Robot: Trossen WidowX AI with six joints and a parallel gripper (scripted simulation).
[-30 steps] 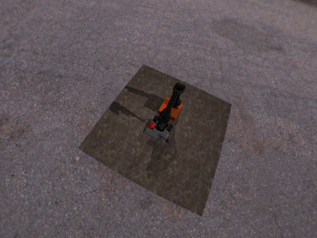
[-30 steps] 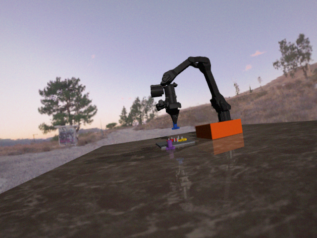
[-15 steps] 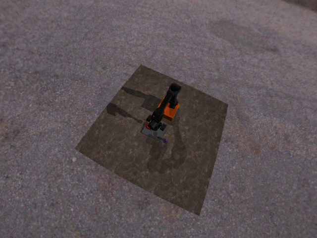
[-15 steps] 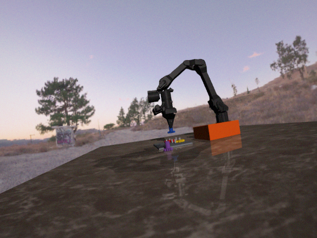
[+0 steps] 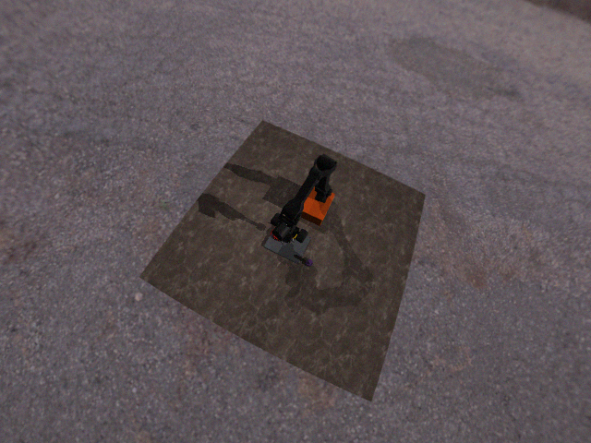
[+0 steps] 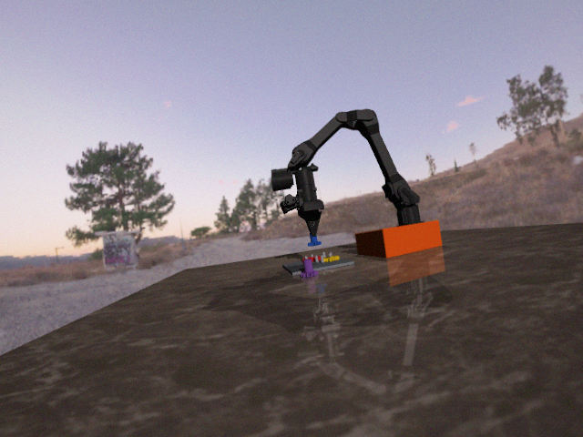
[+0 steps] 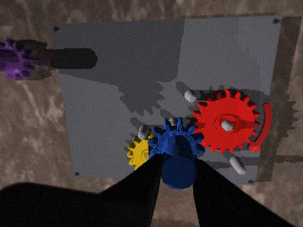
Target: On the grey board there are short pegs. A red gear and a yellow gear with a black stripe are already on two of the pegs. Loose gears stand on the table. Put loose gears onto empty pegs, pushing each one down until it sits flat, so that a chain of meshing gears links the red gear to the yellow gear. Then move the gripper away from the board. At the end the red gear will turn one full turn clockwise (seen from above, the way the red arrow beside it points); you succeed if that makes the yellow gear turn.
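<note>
My gripper tip is now 30 mm past the yellow gear, 30 mm to the right of it and 70 mm above it. Also, from my gripper tip: blue gear: 10 mm below; then purple gear: 80 mm ahead, 160 mm to the left, 70 mm below.
</note>
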